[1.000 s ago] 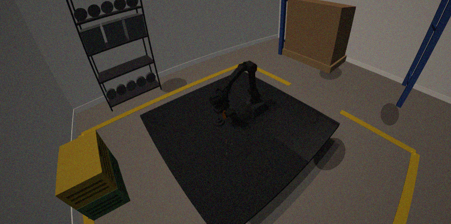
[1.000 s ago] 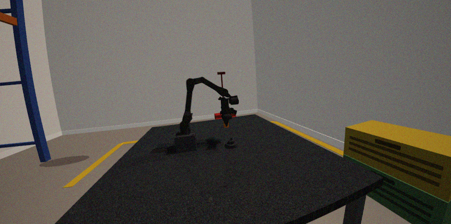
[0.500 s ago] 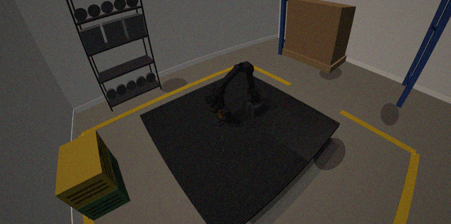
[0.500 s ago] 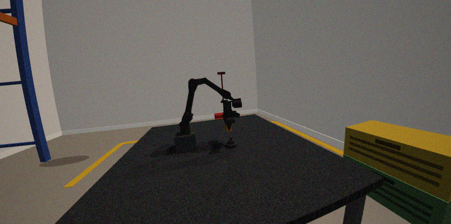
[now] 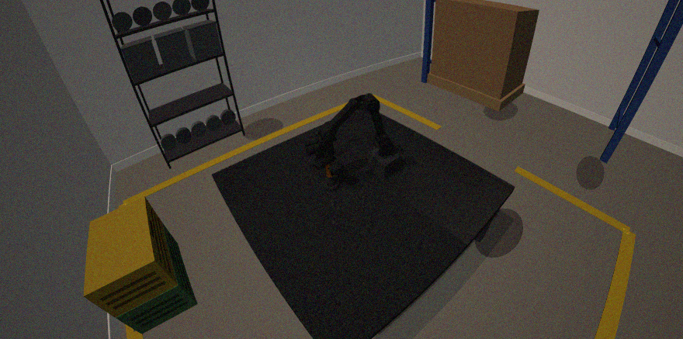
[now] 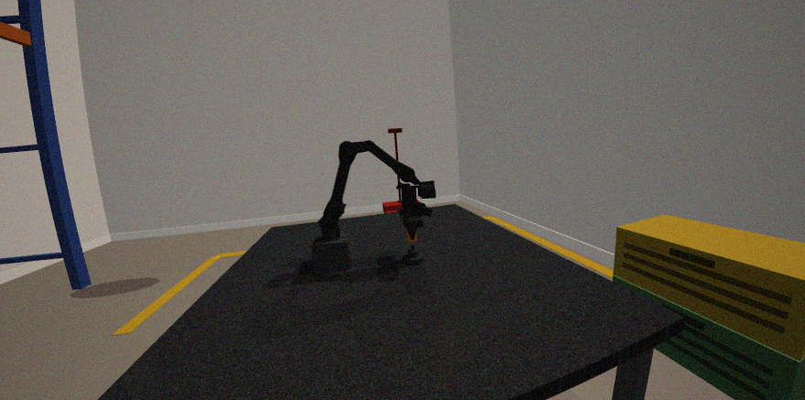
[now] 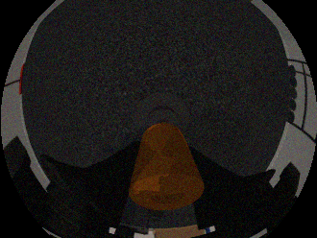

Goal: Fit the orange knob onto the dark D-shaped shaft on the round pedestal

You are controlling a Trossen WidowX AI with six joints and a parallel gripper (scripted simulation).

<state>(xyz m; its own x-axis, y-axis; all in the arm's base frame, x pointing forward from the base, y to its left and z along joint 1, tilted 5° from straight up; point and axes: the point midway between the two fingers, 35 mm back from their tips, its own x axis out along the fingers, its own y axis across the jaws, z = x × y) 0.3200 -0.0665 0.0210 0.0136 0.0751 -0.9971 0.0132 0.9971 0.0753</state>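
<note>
Right now the round pedestal is 6 cm below my gripper tip. The rest, counted from my gripper tip: orange knob (2 cm above).
</note>
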